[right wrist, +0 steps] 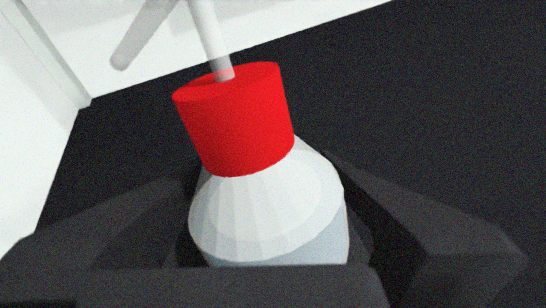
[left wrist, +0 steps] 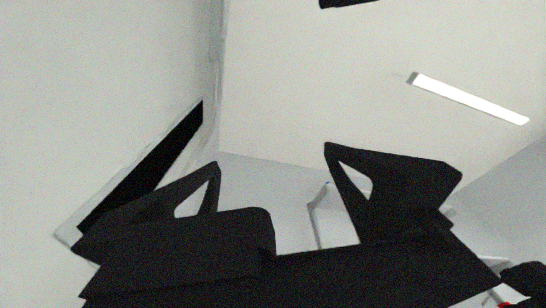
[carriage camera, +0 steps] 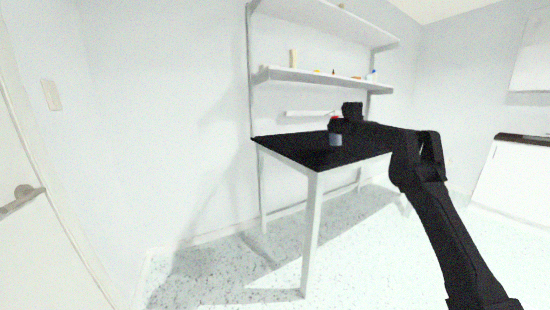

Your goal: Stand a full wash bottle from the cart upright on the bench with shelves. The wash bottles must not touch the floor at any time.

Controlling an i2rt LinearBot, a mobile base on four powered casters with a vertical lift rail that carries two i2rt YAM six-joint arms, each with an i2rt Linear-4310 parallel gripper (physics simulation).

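Frame: origin at the left arm's base, x left, y back, z up, level; centimetres.
Seen in the pictures: left gripper, fingertip midpoint: (left wrist: 270,157); right gripper, fingertip midpoint: (right wrist: 266,162) (carriage camera: 332,126).
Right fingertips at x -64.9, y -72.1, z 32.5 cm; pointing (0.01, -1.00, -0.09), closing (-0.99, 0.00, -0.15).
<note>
A point is followed by its place in that frame.
The wash bottle (carriage camera: 335,139) @(x -64.2, y -65.7, z 27.1 cm) (right wrist: 270,215) @(x -65.4, y -67.2, z 34.8 cm) has a red cap, a thin pale spout and a bluish-white body. My right gripper (carriage camera: 335,126) @(x -64.9, y -72.1, z 32.5 cm) (right wrist: 266,162) @(x -64.9, y -72.1, z 32.5 cm) is shut on it, with a finger on each side of the body. The bottle is about upright in the carriage view and shows against the black top of the bench with shelves (carriage camera: 287,146) (right wrist: 425,95). Its base is hidden in the right wrist view, and I cannot tell whether it touches the top. My left gripper (left wrist: 270,157) @(x 0.3, y -1.5, z 44.2 cm) is open, with nothing between its fingers. The cart does not show.
The lower shelf (carriage camera: 320,79) above the bench carries a tall beige cylinder (carriage camera: 293,58) @(x -51.5, y -116.7, z 77.5 cm), a blue-capped bottle (carriage camera: 373,75) and small containers. The upper shelf (carriage camera: 330,19) overhangs it. A pale door (carriage camera: 22,250) @(x 38.8, y -21.9, z 7.3 cm) is at the left, a white cabinet (carriage camera: 515,175) @(x -274.9, y -93.0, z -16.3 cm) at the right.
</note>
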